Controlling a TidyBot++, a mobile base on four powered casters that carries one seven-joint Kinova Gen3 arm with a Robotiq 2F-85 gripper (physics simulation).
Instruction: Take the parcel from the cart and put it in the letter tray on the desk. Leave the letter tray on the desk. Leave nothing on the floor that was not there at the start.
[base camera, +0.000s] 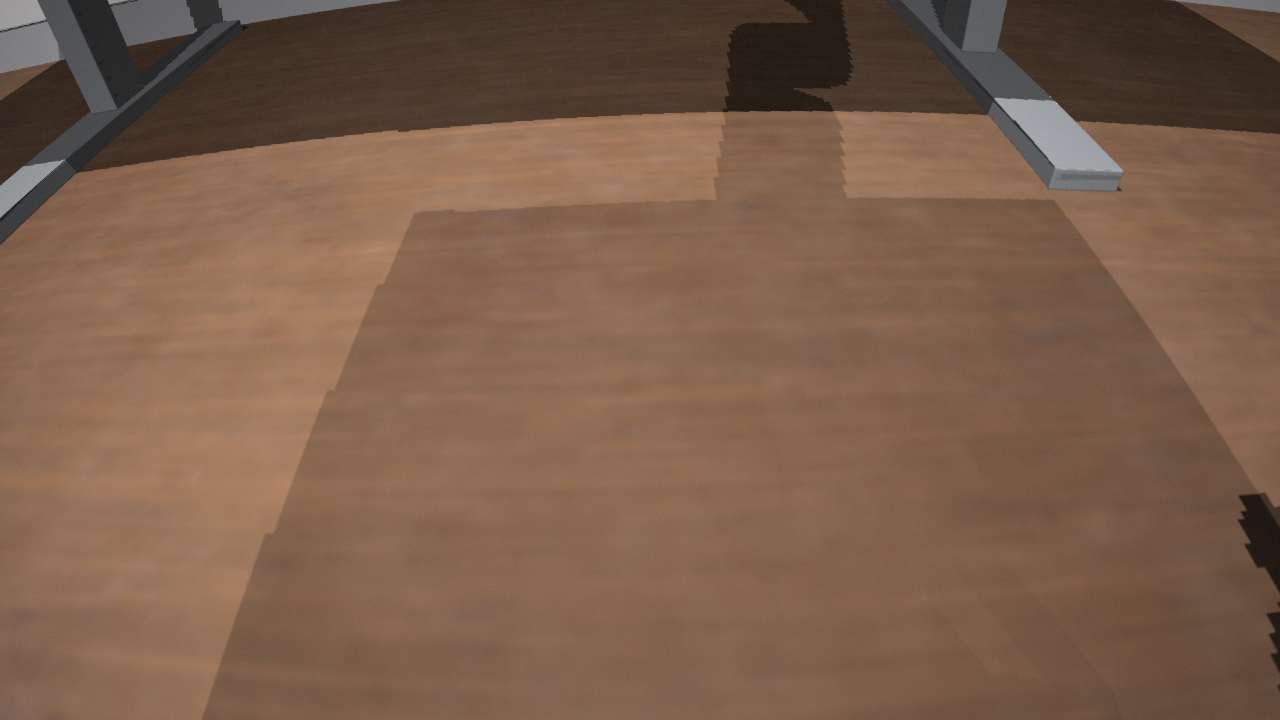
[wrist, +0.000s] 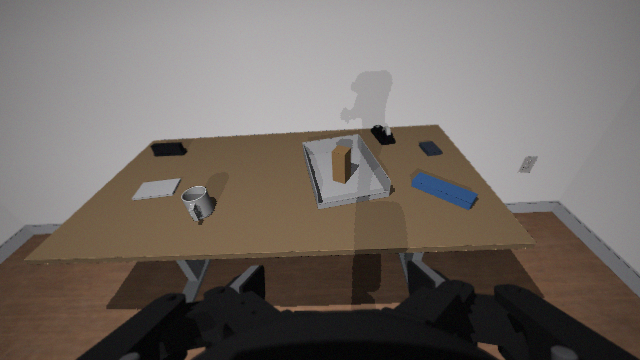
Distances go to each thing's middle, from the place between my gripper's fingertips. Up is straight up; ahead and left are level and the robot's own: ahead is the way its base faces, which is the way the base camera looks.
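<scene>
I find my gripper far short of the mug (wrist: 196, 199) and far to the right of it, and far above it too. Counting from my hand, the grey letter tray (wrist: 368, 181) is 740 mm ahead of it, 40 mm to the right of it and 430 mm below it. The blue box (wrist: 459, 196) is well ahead of my hand, well to the right of it and well below it.
</scene>
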